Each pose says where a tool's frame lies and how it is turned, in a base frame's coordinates. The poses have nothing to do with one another.
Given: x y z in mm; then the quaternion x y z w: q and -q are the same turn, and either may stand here.
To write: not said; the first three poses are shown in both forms.
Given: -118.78 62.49 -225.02 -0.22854 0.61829 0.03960 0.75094
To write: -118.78 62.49 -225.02 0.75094 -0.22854 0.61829 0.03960
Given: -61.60 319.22 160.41 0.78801 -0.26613 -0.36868 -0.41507
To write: -61.60 319.22 160.41 0.41507 -0.78801 0.26613 0.36868
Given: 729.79 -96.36 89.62 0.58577 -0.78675 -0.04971 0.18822
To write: 729.79 -96.36 89.62 0.18822 0.58577 -0.78675 -0.04971
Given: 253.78 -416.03 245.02 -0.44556 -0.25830 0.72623 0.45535
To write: 253.78 -416.03 245.02 0.45535 -0.44556 -0.25830 0.72623
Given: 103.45 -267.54 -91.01 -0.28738 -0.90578 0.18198 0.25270
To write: 103.45 -267.54 -91.01 0.25270 -0.28738 -0.90578 0.18198
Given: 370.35 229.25 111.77 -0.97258 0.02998 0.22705 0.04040
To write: 370.35 229.25 111.77 0.04040 -0.97258 0.02998 0.22705
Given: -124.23 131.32 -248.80 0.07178 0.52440 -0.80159 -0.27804
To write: -124.23 131.32 -248.80 0.27804 -0.07178 -0.52440 0.80159
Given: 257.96 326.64 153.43 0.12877 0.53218 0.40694 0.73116
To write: 257.96 326.64 153.43 0.73116 0.12877 0.53218 0.40694
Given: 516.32 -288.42 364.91 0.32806 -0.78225 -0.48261 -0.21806
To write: 516.32 -288.42 364.91 0.21806 -0.32806 0.78225 0.48261
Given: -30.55 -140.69 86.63 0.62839 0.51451 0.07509 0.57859
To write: -30.55 -140.69 86.63 0.57859 0.62839 0.51451 0.07509
